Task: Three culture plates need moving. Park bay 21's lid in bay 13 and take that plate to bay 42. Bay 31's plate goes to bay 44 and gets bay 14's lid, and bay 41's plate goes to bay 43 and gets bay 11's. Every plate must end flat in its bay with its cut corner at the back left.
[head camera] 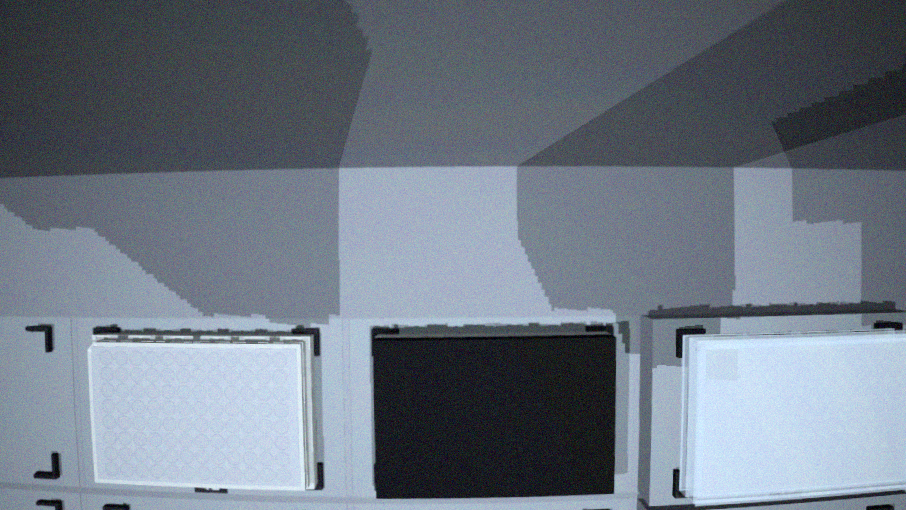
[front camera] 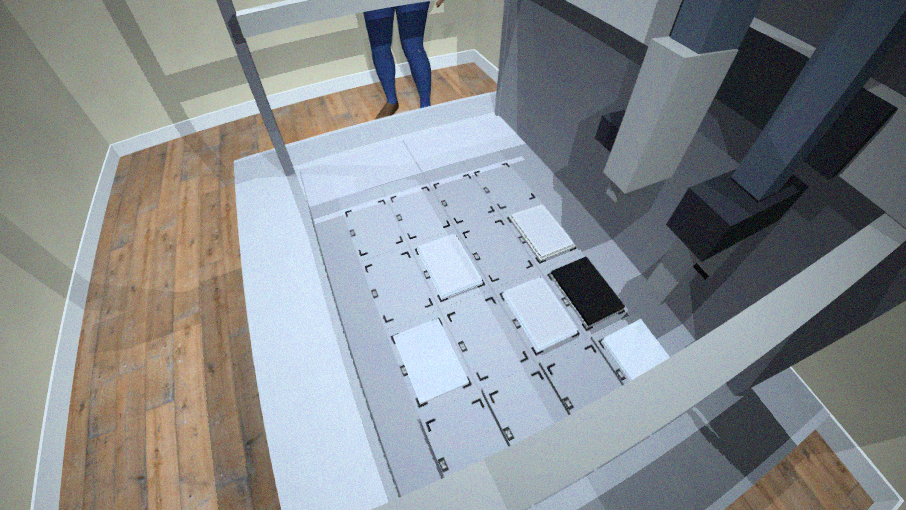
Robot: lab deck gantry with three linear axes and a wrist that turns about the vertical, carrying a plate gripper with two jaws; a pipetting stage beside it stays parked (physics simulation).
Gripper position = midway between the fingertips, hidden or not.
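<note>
My gripper [front camera: 676, 282], visible. White plate [front camera: 542, 318]. White plate [head camera: 238, 411].
</note>
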